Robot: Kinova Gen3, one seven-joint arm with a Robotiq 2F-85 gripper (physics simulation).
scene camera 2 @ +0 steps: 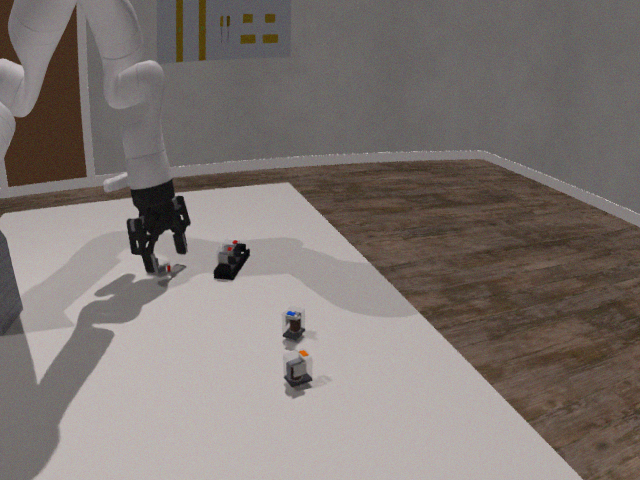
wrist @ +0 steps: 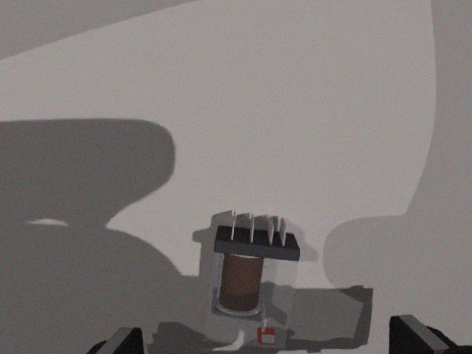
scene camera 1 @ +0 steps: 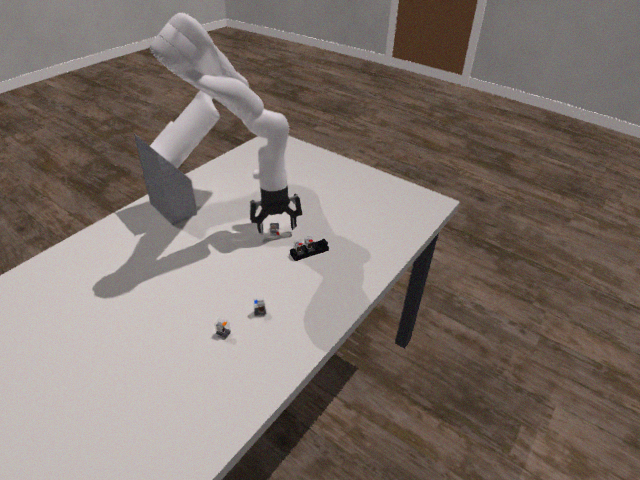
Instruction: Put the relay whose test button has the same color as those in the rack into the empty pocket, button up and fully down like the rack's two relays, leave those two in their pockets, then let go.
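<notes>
The loose relay with a red test button (scene camera 1: pixel 273 227) (scene camera 2: pixel 163 268) (wrist: pixel 241 282) lies on its side on the table. In the wrist view its pins point to the top and its red button is at the bottom. My gripper (scene camera 1: pixel 277 229) (scene camera 2: pixel 165 261) (wrist: pixel 266 332) is open and low over this relay, a finger out to each side, holding nothing. The black rack (scene camera 1: pixel 321 249) (scene camera 2: pixel 224 273) stands close by. Its two upright relays (scene camera 1: pixel 299 248) (scene camera 1: pixel 309 243) have red buttons on top. The empty pocket appears to be at the rack's right end in scene camera 1.
A relay with a blue button (scene camera 1: pixel 259 308) (scene camera 2: pixel 294 324) and one with an orange button (scene camera 1: pixel 222 329) (scene camera 2: pixel 298 368) stand upright, well apart from the rack. A grey plate (scene camera 1: pixel 168 188) stands at the arm's base. The table edge (scene camera 1: pixel 372 304) runs beyond the rack.
</notes>
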